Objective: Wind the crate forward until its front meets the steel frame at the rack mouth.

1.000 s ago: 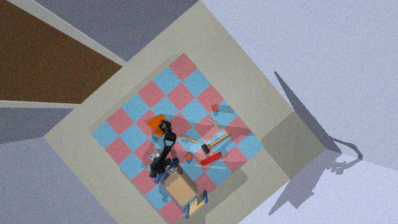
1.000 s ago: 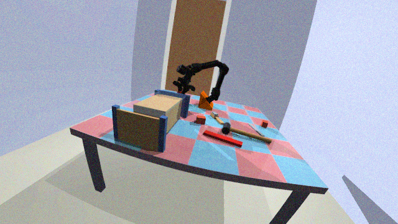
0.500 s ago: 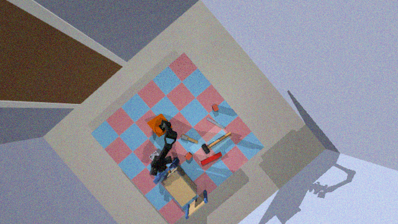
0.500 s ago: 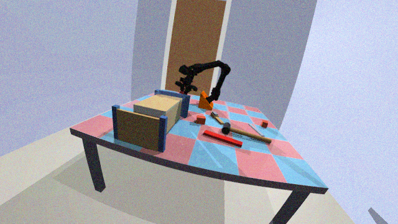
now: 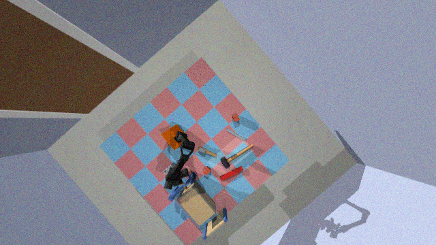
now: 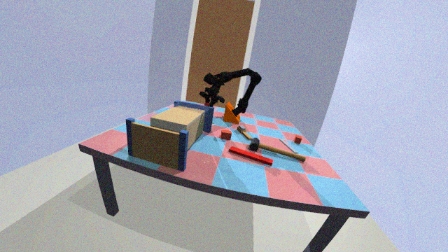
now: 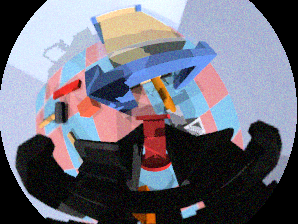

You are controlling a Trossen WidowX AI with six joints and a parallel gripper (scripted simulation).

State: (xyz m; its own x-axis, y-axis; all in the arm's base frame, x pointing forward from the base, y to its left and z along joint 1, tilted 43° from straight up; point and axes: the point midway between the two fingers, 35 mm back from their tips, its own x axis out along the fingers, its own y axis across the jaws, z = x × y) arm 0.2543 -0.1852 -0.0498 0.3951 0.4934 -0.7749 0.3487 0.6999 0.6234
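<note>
My gripper tip is 80 mm short of the blue steel frame, 70 mm to the left of it and 30 mm above it. From my gripper tip the other things lie so: winch: 100 mm behind, 80 mm to the right, 100 mm below; dark red knob: 10 mm behind, 10 mm to the left; brush: 10 mm behind, 290 mm to the left, 110 mm below.
</note>
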